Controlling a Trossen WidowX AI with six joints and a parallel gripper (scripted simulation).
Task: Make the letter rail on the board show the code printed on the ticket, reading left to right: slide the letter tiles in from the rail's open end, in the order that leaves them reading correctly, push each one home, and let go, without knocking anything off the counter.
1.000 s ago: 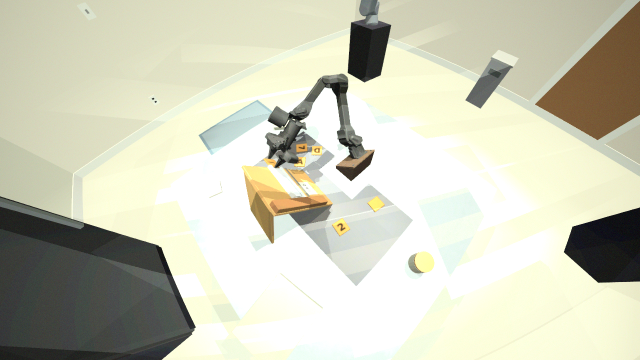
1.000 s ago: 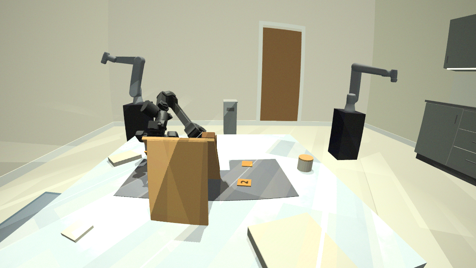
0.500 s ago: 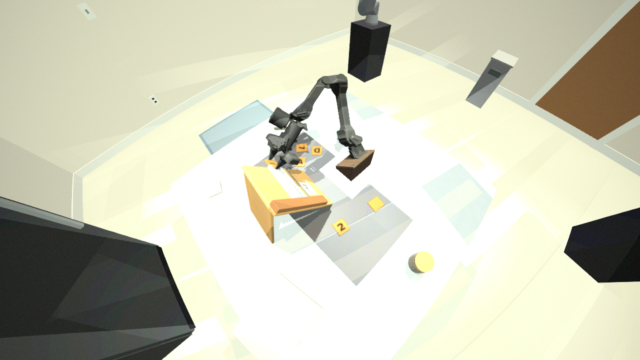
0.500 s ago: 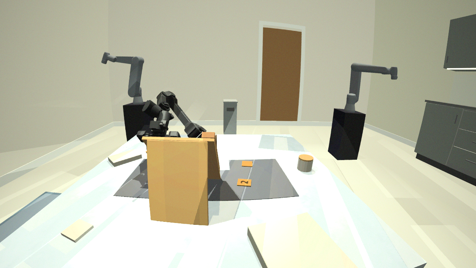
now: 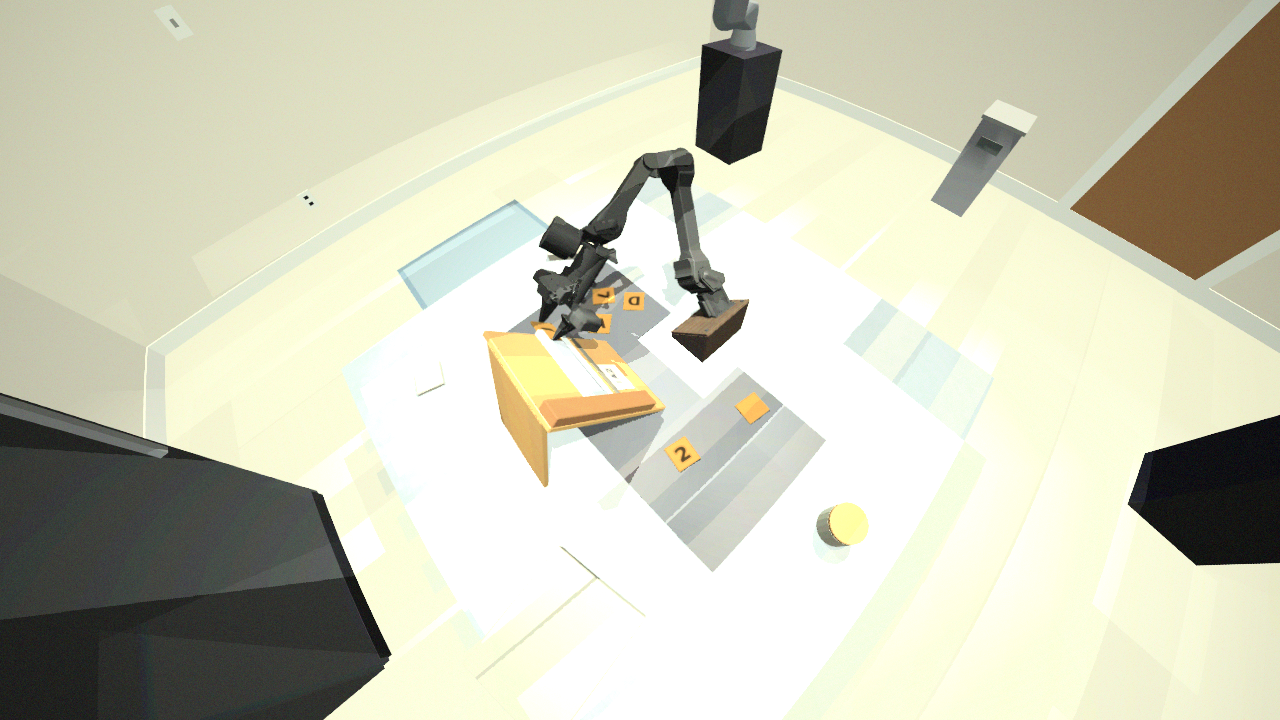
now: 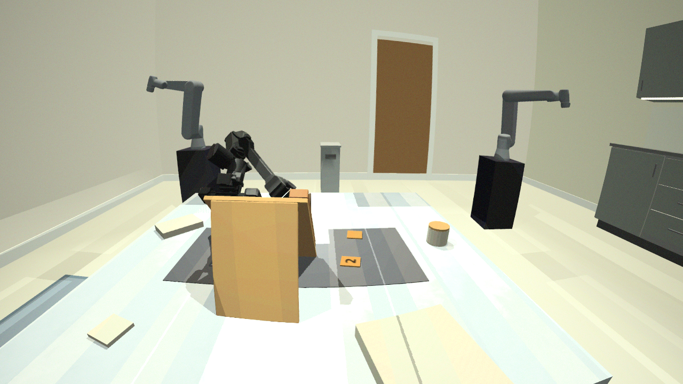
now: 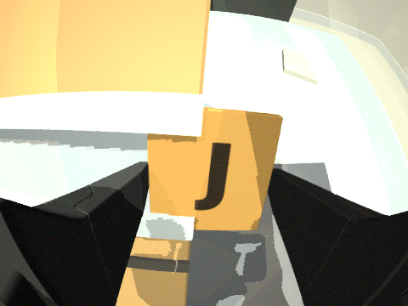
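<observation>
Right now my gripper tip is 14 cm to the right of the white ticket, 8 cm above it and 7 cm past it. Round my gripper tip: grey mat: 17 cm to the left, 17 cm behind, 16 cm below; then pale pad: 31 cm ahead, 20 cm to the right, 15 cm below; then round tan-lidded canister: 68 cm to the left, 24 cm behind, 12 cm below.
</observation>
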